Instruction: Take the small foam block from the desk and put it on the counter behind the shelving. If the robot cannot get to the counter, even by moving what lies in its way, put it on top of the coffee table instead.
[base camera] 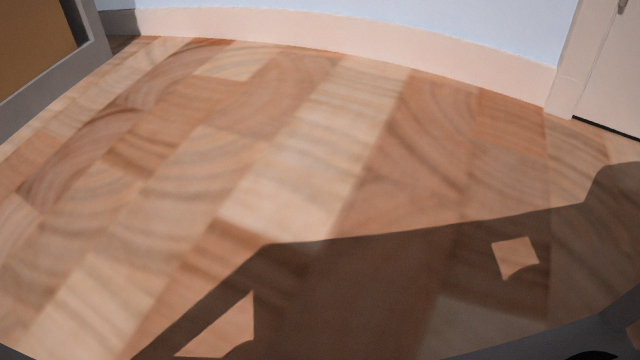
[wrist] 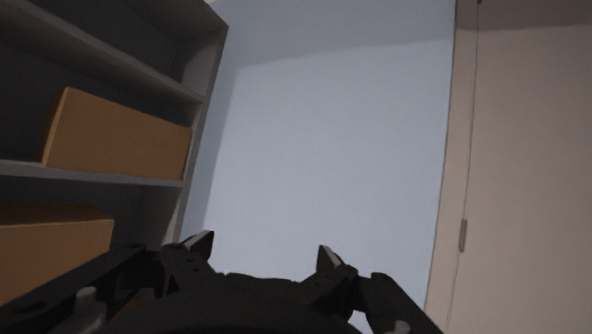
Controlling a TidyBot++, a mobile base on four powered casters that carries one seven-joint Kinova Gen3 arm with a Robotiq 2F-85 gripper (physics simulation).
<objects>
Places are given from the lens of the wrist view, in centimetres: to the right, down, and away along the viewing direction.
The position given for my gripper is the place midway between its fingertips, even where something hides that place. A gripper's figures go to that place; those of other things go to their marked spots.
my gripper (wrist: 265, 250): -2, 7, 15
cream door (wrist: 505, 245): 60, 22, 48
</objects>
